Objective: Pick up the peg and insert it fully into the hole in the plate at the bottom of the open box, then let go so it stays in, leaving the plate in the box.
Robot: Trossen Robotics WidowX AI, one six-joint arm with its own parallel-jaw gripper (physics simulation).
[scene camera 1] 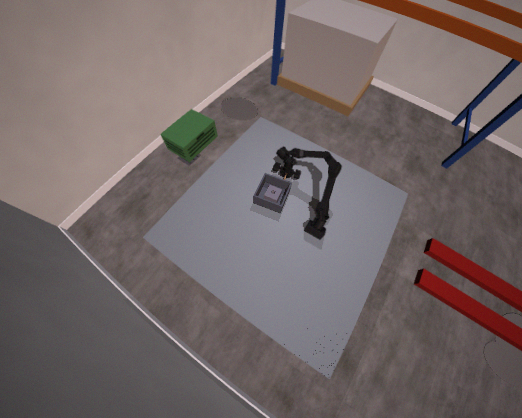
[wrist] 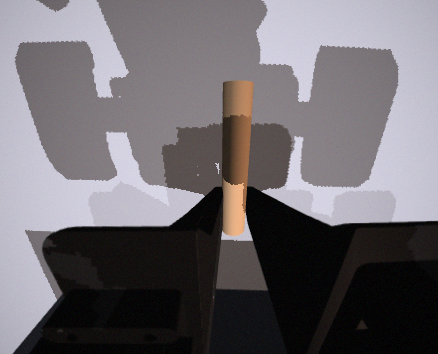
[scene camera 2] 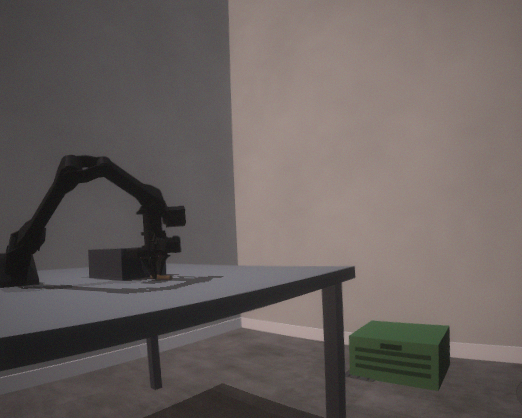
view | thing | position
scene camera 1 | grey box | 258, 198
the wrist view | my gripper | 233, 194
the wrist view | orange-brown peg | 237, 95
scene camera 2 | my gripper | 157, 278
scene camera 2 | grey box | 111, 264
